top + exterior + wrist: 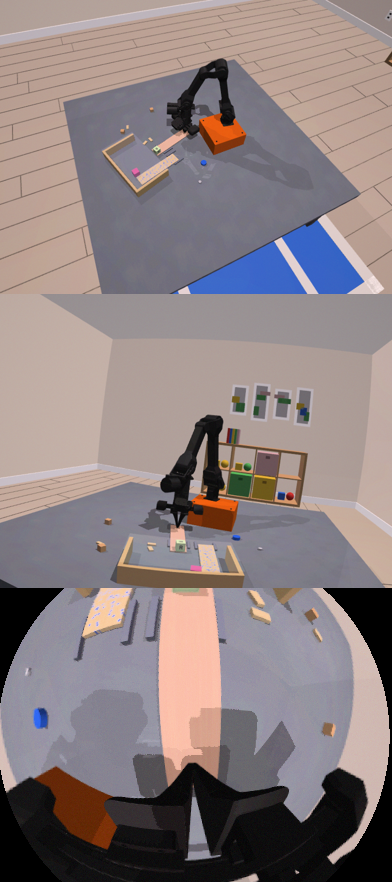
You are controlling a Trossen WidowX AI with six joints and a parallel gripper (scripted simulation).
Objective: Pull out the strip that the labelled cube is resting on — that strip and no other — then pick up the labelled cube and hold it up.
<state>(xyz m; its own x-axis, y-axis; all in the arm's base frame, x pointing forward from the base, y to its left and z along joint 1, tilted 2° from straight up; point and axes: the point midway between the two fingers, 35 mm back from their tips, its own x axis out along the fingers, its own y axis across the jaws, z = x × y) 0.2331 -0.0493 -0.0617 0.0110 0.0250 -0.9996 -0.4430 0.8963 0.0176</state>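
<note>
The labelled cube lies 18 cm ahead of my gripper tip, 10 cm to the left of it and 2 cm above it. The rest, counted from my gripper tip: pink cube: 31 cm ahead, 22 cm to the left, 1 cm above; then blue disc: 5 cm behind, 24 cm to the left; then small white disc: 34 cm to the left.
</note>
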